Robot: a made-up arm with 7 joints.
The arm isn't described. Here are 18 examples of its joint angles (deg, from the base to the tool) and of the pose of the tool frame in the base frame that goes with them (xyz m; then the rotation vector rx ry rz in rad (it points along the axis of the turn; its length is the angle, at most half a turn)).
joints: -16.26 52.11 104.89 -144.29 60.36 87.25 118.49
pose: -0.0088 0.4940 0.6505 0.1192 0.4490 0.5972
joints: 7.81 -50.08 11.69 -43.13 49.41 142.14 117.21
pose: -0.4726 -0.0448 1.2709 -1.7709 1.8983 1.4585
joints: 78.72 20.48 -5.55 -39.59 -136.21 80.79 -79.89
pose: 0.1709 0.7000 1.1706 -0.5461 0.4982 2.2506
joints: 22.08 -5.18 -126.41 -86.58 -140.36 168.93 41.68
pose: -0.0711 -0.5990 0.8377 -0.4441 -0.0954 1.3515
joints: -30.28 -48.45 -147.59 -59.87 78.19 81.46 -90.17
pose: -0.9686 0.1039 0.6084 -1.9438 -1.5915 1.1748
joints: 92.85 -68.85 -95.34 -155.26 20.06 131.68 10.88
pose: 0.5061 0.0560 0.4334 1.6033 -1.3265 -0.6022
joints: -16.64 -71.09 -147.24 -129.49 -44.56 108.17 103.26
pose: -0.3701 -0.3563 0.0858 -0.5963 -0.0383 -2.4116
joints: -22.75 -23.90 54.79 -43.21 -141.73 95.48 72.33
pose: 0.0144 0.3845 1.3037 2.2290 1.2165 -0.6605
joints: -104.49 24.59 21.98 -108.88 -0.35 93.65 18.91
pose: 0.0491 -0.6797 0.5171 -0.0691 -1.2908 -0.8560
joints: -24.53 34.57 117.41 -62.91 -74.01 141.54 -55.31
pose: 0.1982 0.2857 1.3015 -0.2015 0.7002 -2.0029
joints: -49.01 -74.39 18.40 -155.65 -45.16 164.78 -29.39
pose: 0.1965 0.1123 0.8599 -0.2888 -0.4846 2.2966
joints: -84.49 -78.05 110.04 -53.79 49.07 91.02 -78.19
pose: 0.3451 0.8652 0.4270 2.0784 0.3625 2.2963
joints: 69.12 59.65 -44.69 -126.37 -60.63 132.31 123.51
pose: 0.4487 0.2640 0.1251 -0.8595 -1.3858 1.6253
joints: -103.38 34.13 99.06 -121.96 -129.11 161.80 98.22
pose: 0.3966 0.0231 0.6964 -0.0610 -2.4516 1.5315
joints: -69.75 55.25 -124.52 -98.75 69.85 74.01 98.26
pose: -0.5793 -0.3409 0.9975 1.7554 -0.3496 1.7917
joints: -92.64 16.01 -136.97 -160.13 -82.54 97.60 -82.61
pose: -0.3820 0.3053 0.4230 0.5559 -2.2606 -1.4250
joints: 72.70 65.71 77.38 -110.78 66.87 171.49 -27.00
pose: -0.3578 0.5496 0.4568 2.2806 -0.2416 0.3504
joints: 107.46 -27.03 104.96 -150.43 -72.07 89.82 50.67
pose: -0.3198 -0.2080 0.3425 -0.0149 0.4336 -1.0599
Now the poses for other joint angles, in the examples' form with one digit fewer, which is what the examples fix.
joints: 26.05 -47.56 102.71 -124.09 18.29 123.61 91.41
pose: -0.530 0.399 0.482 0.952 -1.902 1.556
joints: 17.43 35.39 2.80 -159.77 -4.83 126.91 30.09
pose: 0.284 0.150 0.209 0.678 -0.313 0.651
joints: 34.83 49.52 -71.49 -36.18 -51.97 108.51 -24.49
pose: 0.838 0.189 0.936 -0.551 -0.048 1.930
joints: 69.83 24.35 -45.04 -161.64 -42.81 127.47 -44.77
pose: 0.350 0.215 0.272 1.729 0.699 1.457
